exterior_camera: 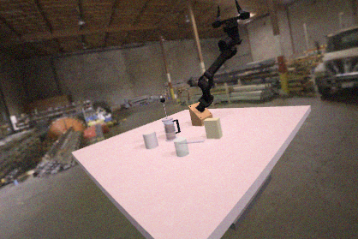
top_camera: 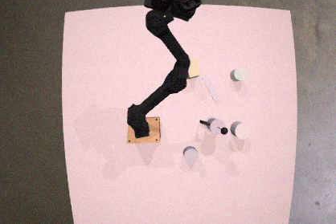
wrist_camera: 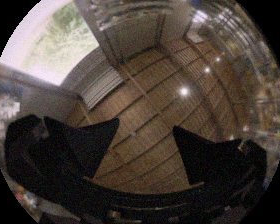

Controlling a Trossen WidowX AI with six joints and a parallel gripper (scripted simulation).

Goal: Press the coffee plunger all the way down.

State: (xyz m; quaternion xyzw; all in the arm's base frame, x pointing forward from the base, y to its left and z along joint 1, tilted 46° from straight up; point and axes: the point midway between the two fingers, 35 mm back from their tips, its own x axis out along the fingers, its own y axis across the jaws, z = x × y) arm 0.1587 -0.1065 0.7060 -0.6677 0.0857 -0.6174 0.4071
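Now: the coffee press 90 mm ahead of my gripper tip, 470 mm to the right of it and 560 mm below it. Round my gripper tip: beige block 40 mm ahead, 190 mm to the right, 630 mm below.
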